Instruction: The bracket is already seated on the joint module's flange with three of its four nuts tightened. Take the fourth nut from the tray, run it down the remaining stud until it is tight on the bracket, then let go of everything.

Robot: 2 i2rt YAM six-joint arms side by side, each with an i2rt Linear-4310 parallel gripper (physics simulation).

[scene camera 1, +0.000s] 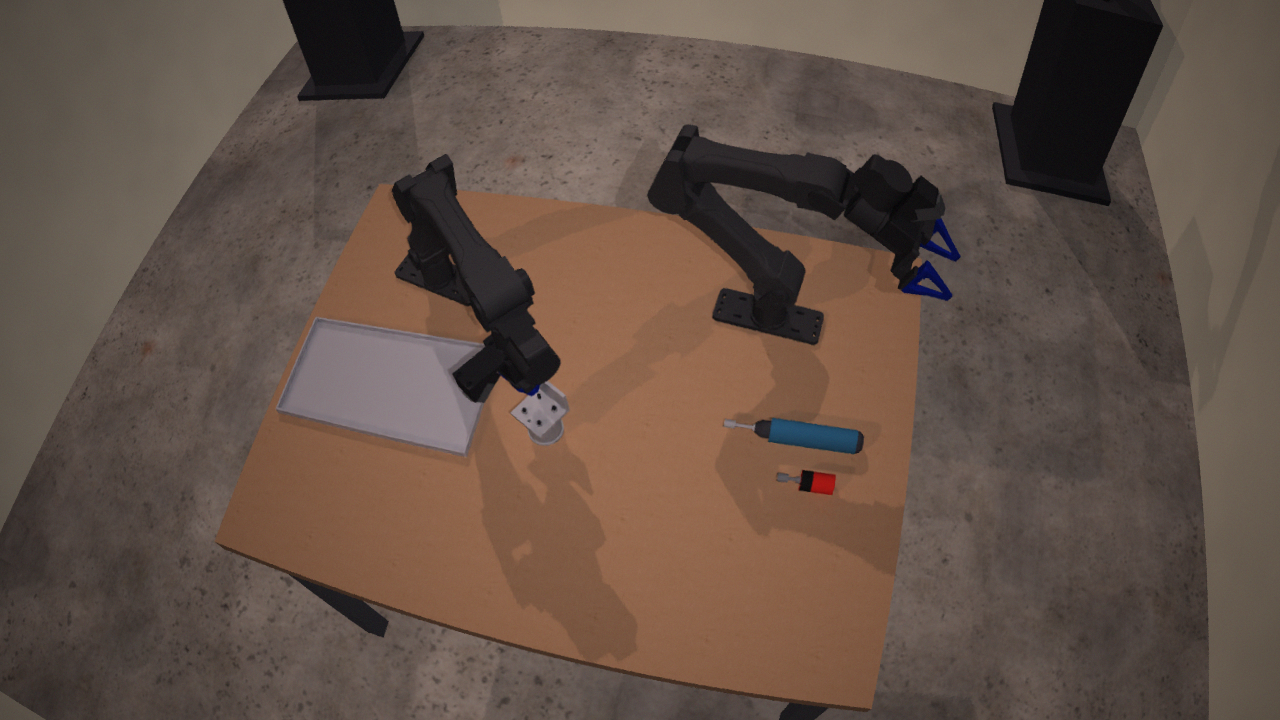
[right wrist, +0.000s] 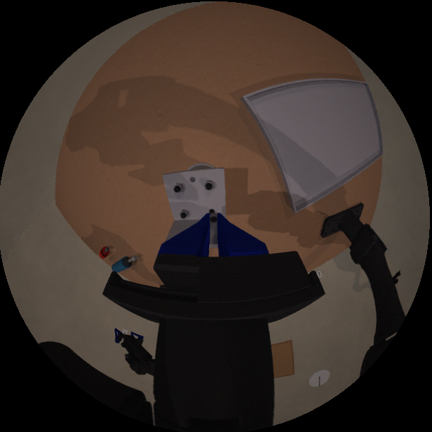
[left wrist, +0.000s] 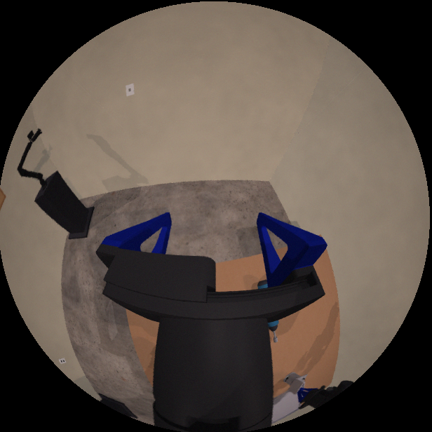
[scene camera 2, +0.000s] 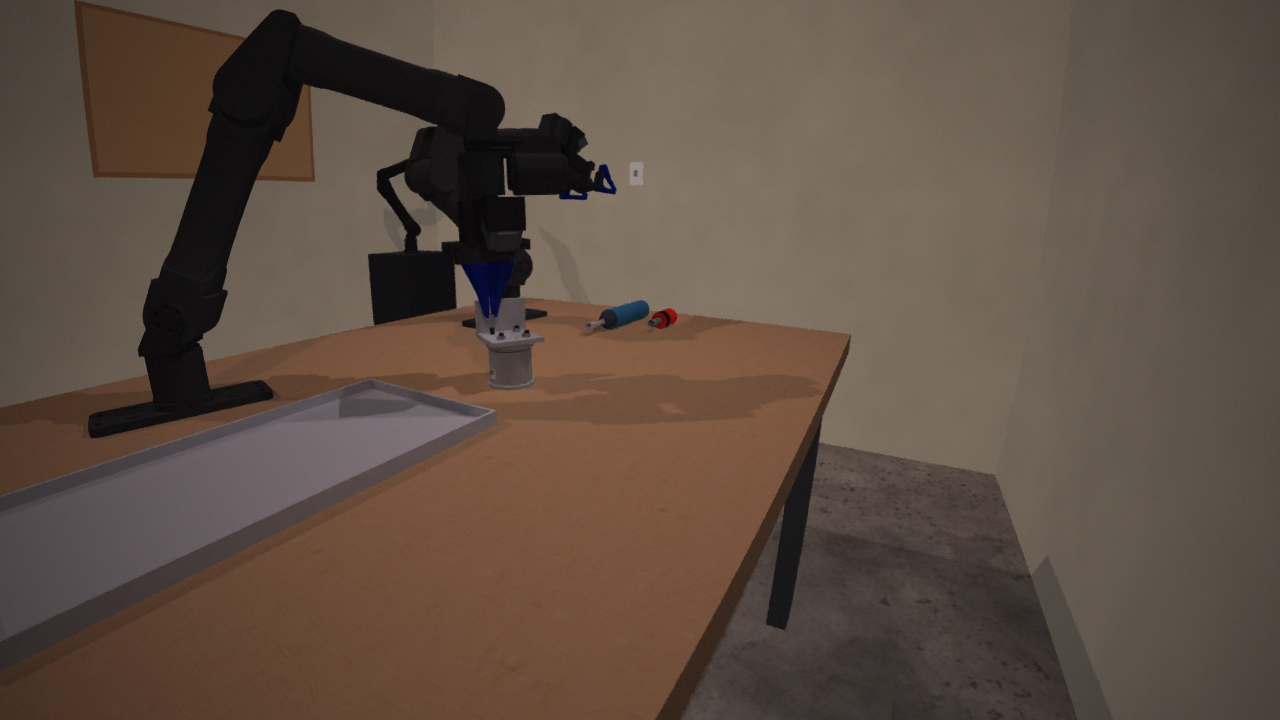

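The white bracket sits on the round joint module. Three dark-centred nuts show on its plate. The fourth stud stands near the bracket's upright wall. My right gripper points down, shut on the small dark nut. The nut is right by this stud's top; the fingers largely hide it, and I cannot tell whether it is threaded on. My left gripper is open and empty, high past the table's right edge. The grey tray shows no nut.
A blue-handled driver and a short red driver lie on the table's right part in scene camera 1. The bracket's upright wall stands close beside my right fingers.
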